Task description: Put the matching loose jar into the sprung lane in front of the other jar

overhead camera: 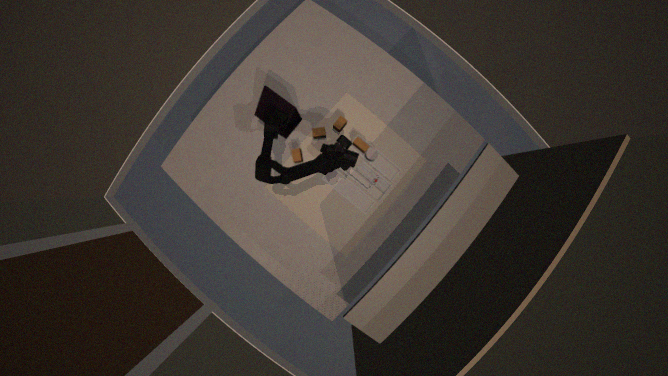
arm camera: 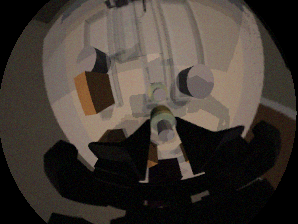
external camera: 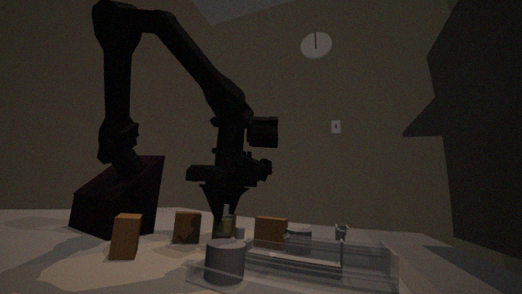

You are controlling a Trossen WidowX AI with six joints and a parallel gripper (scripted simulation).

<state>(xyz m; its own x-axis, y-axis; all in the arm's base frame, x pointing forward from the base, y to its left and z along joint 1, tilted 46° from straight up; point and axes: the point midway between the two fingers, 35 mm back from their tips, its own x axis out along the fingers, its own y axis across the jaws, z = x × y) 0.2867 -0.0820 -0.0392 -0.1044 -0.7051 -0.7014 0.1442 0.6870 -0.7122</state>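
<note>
Now: gripper tip 180 mm short of the clear pusher lane fixture and 50 mm above it.
</note>
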